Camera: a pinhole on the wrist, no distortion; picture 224 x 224 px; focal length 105.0 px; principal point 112.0 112.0 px. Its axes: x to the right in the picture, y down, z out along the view. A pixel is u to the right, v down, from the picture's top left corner.
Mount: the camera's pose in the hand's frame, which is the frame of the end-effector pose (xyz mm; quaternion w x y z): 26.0 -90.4 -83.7 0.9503 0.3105 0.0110 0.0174
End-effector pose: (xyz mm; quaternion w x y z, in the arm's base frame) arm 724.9 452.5 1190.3 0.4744 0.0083 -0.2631 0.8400
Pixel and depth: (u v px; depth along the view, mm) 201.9 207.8 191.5
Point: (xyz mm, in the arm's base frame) 623.9 549.6 1413.5
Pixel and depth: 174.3 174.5 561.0
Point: 501.3 547.7 1832.2
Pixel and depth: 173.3 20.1 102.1
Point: 864.3 640.0 1262.9
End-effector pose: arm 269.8 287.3 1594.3 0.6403 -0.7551 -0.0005 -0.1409
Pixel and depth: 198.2 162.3 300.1
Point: 562.1 495.8 1756.7
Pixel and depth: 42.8 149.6 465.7
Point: 49.8 760.3 1716.1
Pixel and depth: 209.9 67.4 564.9
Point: 763.1 508.7 2262.1
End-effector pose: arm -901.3 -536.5 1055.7 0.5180 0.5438 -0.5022 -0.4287
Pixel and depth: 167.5 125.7 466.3
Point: -1155.1 -875.1 735.2
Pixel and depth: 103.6 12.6 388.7
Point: -848.9 -580.3 441.4
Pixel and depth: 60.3 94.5 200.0
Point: -943.4 -489.6 808.8
